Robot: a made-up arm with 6 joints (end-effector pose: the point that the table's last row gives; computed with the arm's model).
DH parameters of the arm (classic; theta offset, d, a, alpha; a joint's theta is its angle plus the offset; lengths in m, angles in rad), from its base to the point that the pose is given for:
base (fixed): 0 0.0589 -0.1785 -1.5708
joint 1: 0 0.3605 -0.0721 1.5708
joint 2: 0 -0.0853 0.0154 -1.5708
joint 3: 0 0.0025 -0.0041 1.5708
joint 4: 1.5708 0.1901 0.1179 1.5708
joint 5: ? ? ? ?
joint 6: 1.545 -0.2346 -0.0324 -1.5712
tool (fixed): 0.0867 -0.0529 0 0
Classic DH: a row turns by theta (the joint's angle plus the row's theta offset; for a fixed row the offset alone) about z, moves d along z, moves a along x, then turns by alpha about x.
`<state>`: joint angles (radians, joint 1 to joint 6).
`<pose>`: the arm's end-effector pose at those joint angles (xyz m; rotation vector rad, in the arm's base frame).
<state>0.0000 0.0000 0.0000 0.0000 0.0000 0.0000</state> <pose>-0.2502 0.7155 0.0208 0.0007 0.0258 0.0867</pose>
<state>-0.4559 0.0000 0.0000 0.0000 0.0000 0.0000</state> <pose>-0.2260 0.7155 -0.0069 -0.0190 -0.4298 0.0853</pose>
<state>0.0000 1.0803 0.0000 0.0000 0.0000 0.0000</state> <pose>-0.5635 0.5281 0.0208 -0.0134 0.0238 1.1669</pose>
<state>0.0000 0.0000 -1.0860 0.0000 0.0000 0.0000</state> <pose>-0.2839 0.7155 -0.0177 -0.0463 -1.0595 0.0782</pose>
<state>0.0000 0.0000 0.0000 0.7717 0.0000 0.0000</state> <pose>-0.4929 0.6081 0.0208 -0.0093 0.0249 0.8584</pose>
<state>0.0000 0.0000 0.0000 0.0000 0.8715 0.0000</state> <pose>-0.2502 0.7413 0.2512 0.8716 -0.0136 0.0924</pose>
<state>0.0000 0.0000 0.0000 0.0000 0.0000 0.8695</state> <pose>-0.1984 0.7155 0.0134 -0.0370 -0.8431 0.0813</pose>
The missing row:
joint 5: -1.5708 0.0229 0.0909 1.5708
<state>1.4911 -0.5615 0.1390 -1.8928 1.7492 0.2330</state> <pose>0.1599 0.1508 -0.0441 -0.7968 -0.8812 -1.3067</pose>
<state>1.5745 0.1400 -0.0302 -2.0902 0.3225 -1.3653</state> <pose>-0.0555 0.2620 -0.2235 0.1423 1.4792 -2.2449</pose>
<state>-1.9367 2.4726 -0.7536 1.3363 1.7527 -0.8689</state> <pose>-0.3720 0.0981 0.2543 2.3586 -1.8732 -0.0452</pose>
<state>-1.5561 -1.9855 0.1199 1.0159 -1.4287 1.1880</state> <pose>-0.0298 0.3139 0.0275 -1.1813 -1.4851 -1.0462</pose>
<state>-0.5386 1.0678 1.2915 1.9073 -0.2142 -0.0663</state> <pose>-0.2840 0.2485 0.2321 -0.0573 1.2344 2.5493</pose>
